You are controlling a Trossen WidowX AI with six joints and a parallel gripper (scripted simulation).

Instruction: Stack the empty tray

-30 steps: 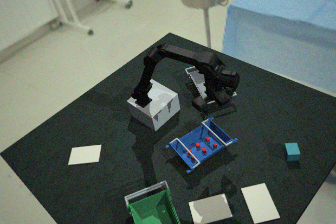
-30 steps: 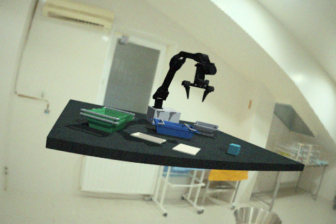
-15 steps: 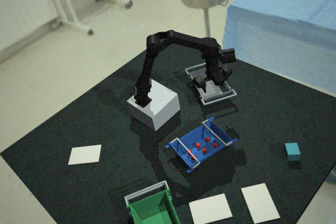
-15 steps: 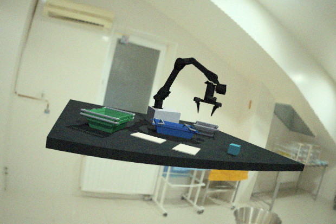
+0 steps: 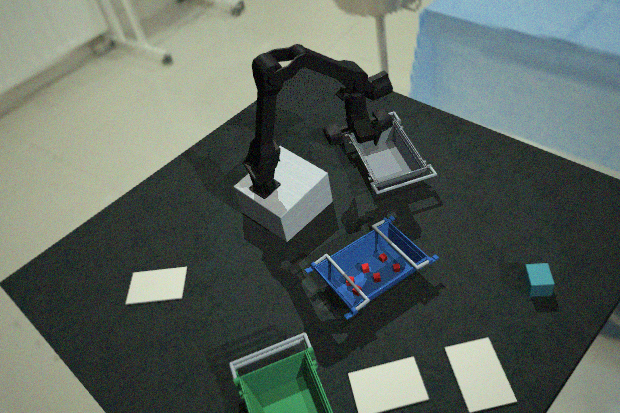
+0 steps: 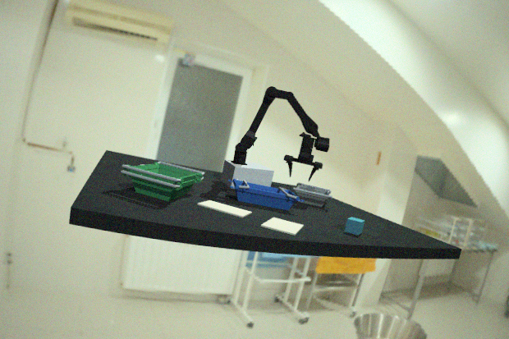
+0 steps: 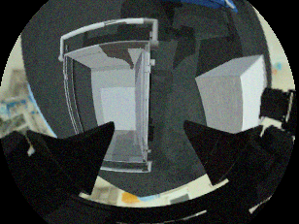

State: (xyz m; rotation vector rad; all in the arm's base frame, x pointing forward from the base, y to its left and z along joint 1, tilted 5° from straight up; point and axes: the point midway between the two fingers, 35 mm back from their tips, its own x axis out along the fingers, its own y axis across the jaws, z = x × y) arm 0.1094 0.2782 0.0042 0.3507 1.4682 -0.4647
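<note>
Right now the grey tray is 70 mm to the left of my gripper tip, 50 mm below it and 40 mm ahead of it. The rest, counted from my gripper tip: teal block (590 mm ahead, 70 mm to the right, 70 mm below).
</note>
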